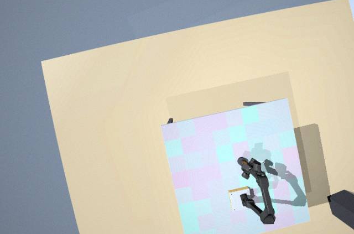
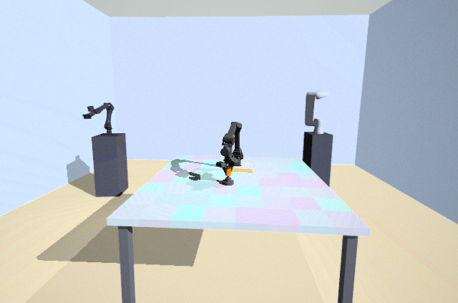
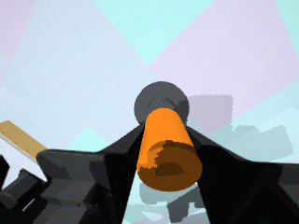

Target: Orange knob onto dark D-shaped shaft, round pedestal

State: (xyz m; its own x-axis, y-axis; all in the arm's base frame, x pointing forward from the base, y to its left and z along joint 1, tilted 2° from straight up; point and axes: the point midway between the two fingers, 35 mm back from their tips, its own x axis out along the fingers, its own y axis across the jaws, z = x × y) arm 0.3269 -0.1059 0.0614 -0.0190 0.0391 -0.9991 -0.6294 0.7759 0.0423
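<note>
The orange knob is 20 mm above my gripper tip. The rest, counted from my gripper tip: round pedestal 40 mm below.
</note>
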